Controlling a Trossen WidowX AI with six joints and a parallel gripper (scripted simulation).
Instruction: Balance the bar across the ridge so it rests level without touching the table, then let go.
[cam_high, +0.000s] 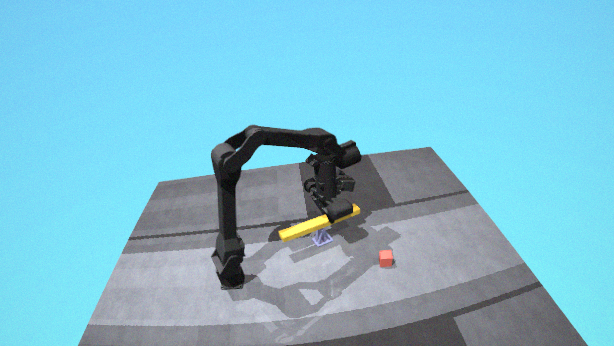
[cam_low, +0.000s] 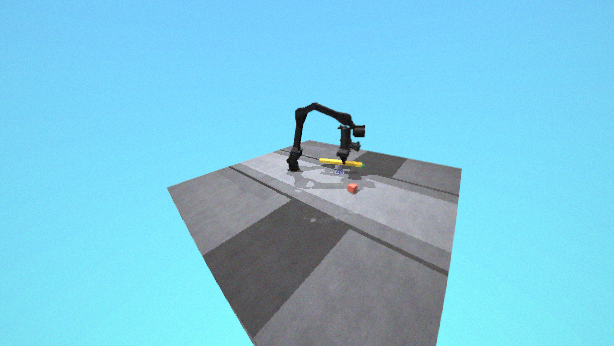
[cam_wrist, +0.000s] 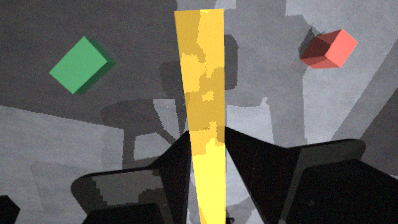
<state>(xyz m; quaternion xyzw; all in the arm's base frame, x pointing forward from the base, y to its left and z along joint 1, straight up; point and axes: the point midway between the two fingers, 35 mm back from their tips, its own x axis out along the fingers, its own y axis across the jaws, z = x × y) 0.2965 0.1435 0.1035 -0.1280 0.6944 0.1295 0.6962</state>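
The yellow bar is 3 cm behind my gripper tip and 1 cm to the right of it. From my gripper tip the other things lie so: purple ridge 3 cm behind, 1 cm to the right, 4 cm below; then green block 2 cm ahead, 16 cm to the left, 6 cm below; then red cube 14 cm ahead, 15 cm to the right, 5 cm below.
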